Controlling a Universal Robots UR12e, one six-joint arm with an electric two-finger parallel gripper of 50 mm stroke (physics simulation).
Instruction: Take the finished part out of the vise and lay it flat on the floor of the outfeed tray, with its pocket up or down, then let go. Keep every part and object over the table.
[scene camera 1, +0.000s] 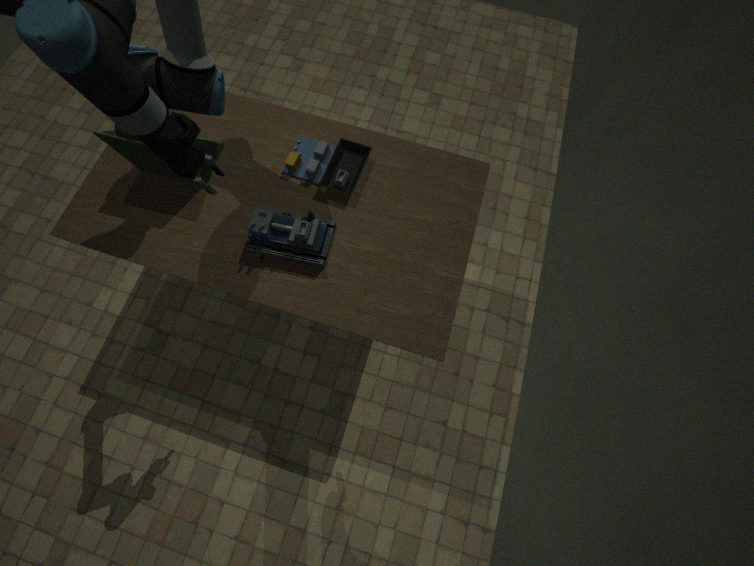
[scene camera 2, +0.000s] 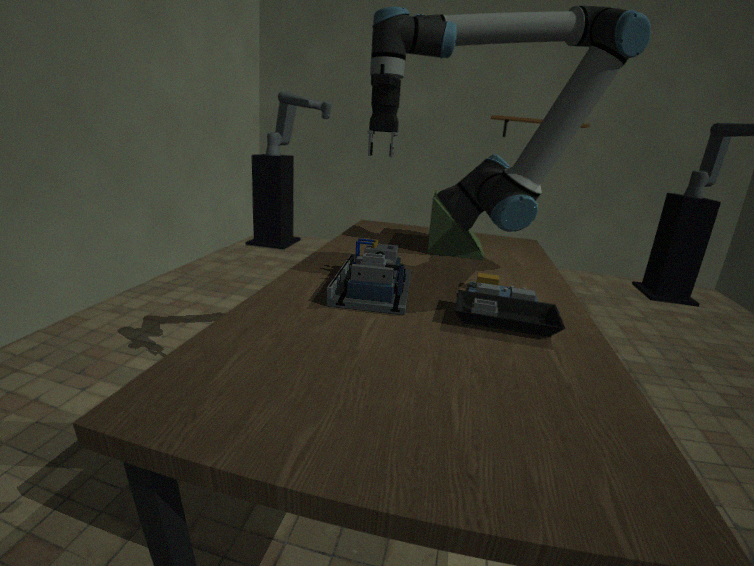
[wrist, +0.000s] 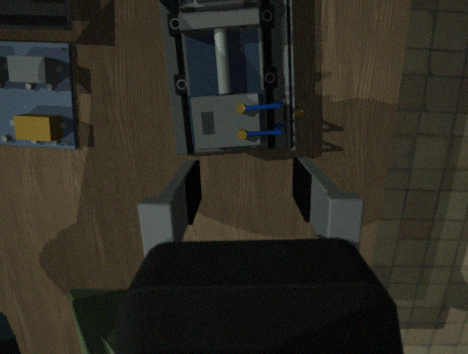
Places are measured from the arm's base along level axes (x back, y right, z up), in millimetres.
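Where they show: gripper, fingertip midpoint: (scene camera 1: 216, 183) (scene camera 2: 380, 156) (wrist: 246, 178); arm's base, link origin: (scene camera 2: 452, 212).
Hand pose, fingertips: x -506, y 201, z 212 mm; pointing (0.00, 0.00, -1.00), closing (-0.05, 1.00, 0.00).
Observation:
Things, the pixels of their top centre, and the offset from my fingertips.
- vise, top centre: (wrist: 224, 46) (scene camera 2: 376, 254) (scene camera 1: 285, 226) dz -249, dx -100, dy -26 mm
- similar small grey part, top centre: (scene camera 2: 485, 302) (scene camera 1: 340, 175) dz -301, dx -202, dy -318 mm
- blue plate, top centre: (wrist: 17, 95) (scene camera 2: 502, 296) (scene camera 1: 309, 159) dz -340, dx -36, dy -378 mm
- yellow block, top centre: (wrist: 32, 128) (scene camera 2: 488, 276) (scene camera 1: 291, 158) dz -304, dx +15, dy -334 mm
The vise (scene camera 1: 267, 216) (scene camera 2: 370, 291) (wrist: 225, 122) stands on the table, with blue hoses at its robot-side end. A grey part (scene camera 1: 302, 228) (scene camera 2: 373, 260) with an open pocket facing up sits between its jaws. The black outfeed tray (scene camera 1: 369, 148) (scene camera 2: 517, 328) (wrist: 35, 21) stands beside the vise; a similar small grey part (scene camera 1: 341, 177) (scene camera 2: 484, 306) lies in it near one end, pocket up. My gripper (scene camera 1: 218, 183) (scene camera 2: 381, 154) (wrist: 246, 178) is open and empty, pointing down high above the table, on the robot-base side of the vise.
A blue plate (scene camera 1: 306, 146) (wrist: 35, 100) next to the tray bears grey blocks and a yellow block (scene camera 1: 292, 160) (scene camera 2: 487, 278) (wrist: 32, 127). The green robot stand (scene camera 1: 130, 152) (scene camera 2: 447, 231) (wrist: 97, 310) is at the far end. Blue hoses (wrist: 262, 106) rise from the vise.

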